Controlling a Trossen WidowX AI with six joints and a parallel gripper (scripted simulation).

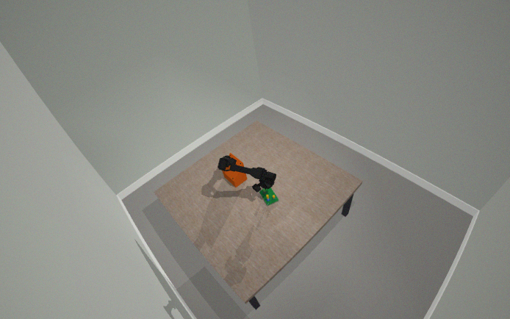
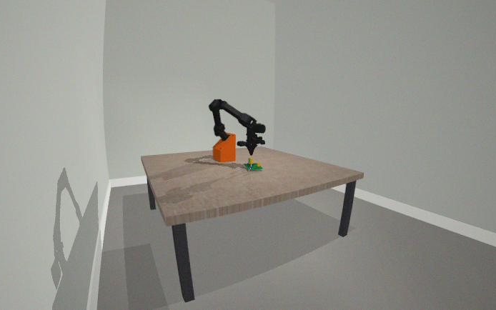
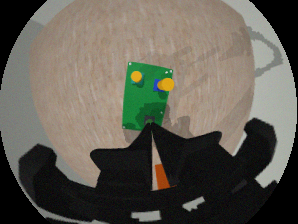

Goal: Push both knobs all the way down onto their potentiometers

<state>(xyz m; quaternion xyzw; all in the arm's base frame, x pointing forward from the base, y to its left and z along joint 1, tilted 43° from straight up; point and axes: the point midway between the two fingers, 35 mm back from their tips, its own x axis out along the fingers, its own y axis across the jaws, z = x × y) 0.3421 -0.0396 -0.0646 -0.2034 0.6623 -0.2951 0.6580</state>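
Right now my gripper tip is 5 cm short of the knob, 3 cm to the left of it and 3 cm above it.
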